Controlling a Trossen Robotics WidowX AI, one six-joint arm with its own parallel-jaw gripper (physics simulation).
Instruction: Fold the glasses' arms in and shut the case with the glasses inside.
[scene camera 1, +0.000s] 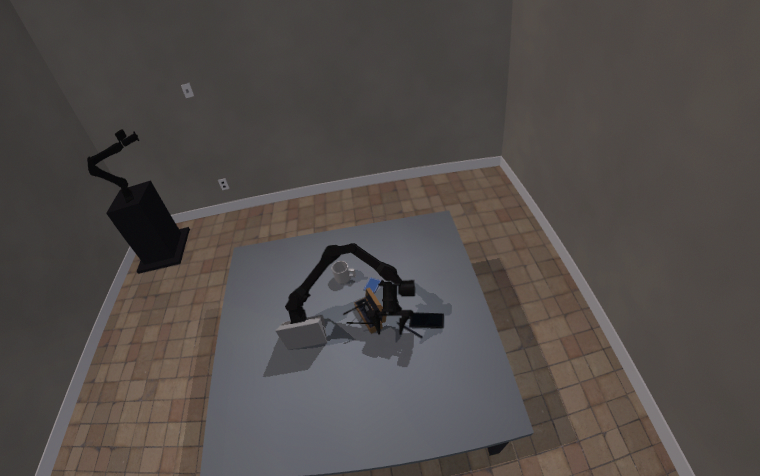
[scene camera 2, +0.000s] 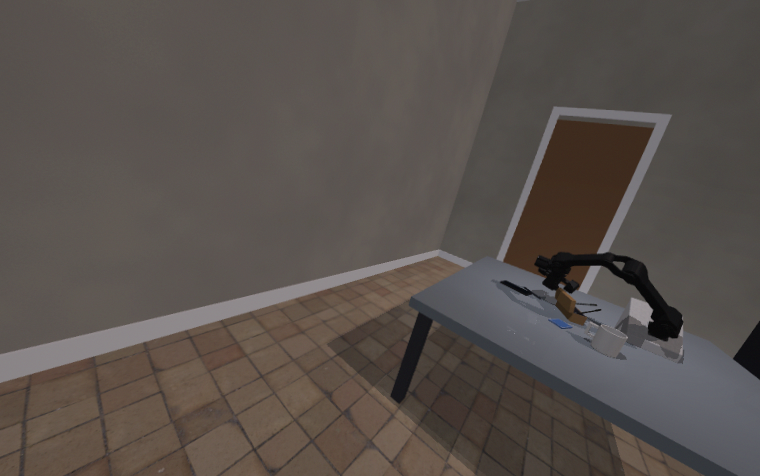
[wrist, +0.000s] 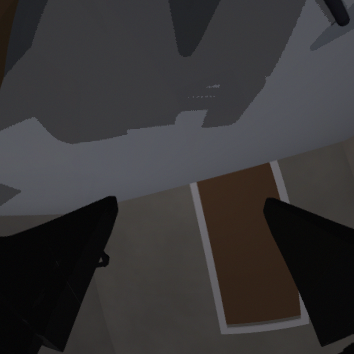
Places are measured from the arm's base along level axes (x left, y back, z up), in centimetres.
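Where they show: gripper, fingertip midpoint: (scene camera 1: 389, 334) (wrist: 191, 204); arm's base, origin of the base link: (scene camera 1: 298, 321) (scene camera 2: 657, 331).
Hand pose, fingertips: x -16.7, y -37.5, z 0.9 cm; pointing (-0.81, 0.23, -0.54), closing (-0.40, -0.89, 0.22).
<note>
Things, the pixels of their top centre, and the offset from my fingertips. "pt": a spot on its surface instead.
- tan case, surface spot: (scene camera 1: 374, 298) pt dx +19.5, dy +2.5, dz +0.4 cm
- black flat slab, middle of its top: (scene camera 1: 426, 319) (scene camera 2: 515, 287) dx +8.0, dy -17.9, dz -8.5 cm
- thin dark rod, middle of its top: (scene camera 1: 408, 328) dx +5.5, dy -9.1, dz -8.4 cm
- blue card, middle of its top: (scene camera 1: 372, 284) (scene camera 2: 560, 323) dx +34.7, dy +1.7, dz -8.8 cm
- white mug, surface spot: (scene camera 1: 339, 274) pt dx +39.4, dy +16.1, dz -1.7 cm
The tan case (scene camera 1: 374, 298) (scene camera 2: 566, 303) stands open on the table, its lid raised. The dark glasses (scene camera 1: 358, 322) (scene camera 2: 588, 304) are at the case, with both thin arms spread outward past its open side, away from the gripper. Their frame is partly hidden. My gripper (scene camera 1: 389, 331) (wrist: 191, 204) is open and empty. It is above the table beside the case, on the lid's outer side; in scene camera 2 it is behind the raised lid. A strip of brown, probably the case (wrist: 6, 25), shows at the upper left of the wrist view.
A black flat slab (scene camera 1: 427, 320) (scene camera 2: 514, 287) and a thin dark rod (scene camera 1: 413, 330) (wrist: 341, 15) lie near the gripper. A blue card (scene camera 1: 371, 284) (scene camera 2: 559, 323) and white mug (scene camera 1: 339, 274) (scene camera 2: 608, 340) are nearby. A white box (scene camera 1: 302, 333) stands by the arm's base.
</note>
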